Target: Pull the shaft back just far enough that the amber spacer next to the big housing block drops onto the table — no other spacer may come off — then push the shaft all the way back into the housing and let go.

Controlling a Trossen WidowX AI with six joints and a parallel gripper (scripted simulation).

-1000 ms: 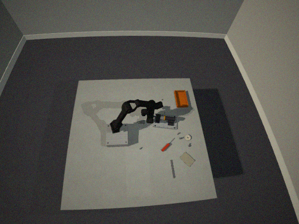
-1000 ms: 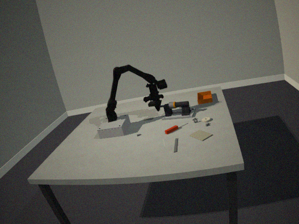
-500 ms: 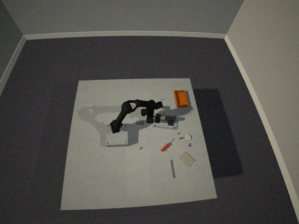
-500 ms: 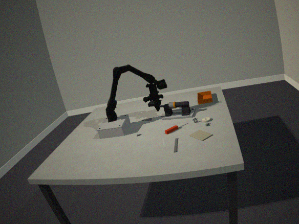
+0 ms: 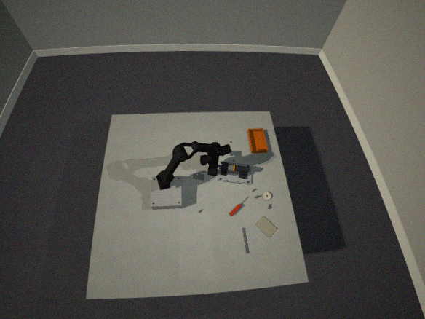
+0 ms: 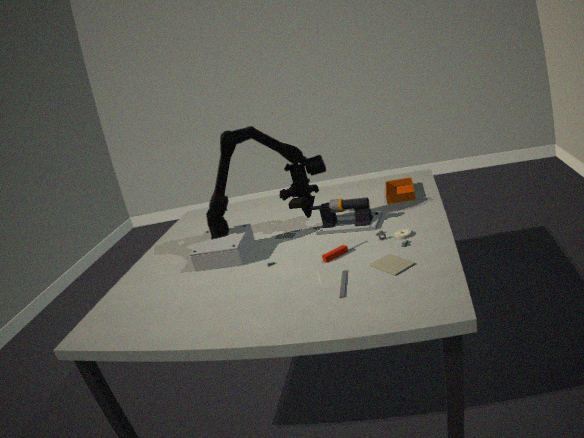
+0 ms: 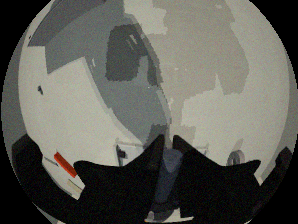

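Right now the shaft is 7 cm ahead of my gripper tip, 3 cm to the right of it and 3 cm above it. From my gripper tip the other things lie so: white disc (31 cm ahead, 28 cm to the right, 4 cm below); then amber spacer (13 cm ahead, 5 cm to the right, 3 cm above); then orange bin (40 cm ahead, 15 cm to the left, 4 cm below).
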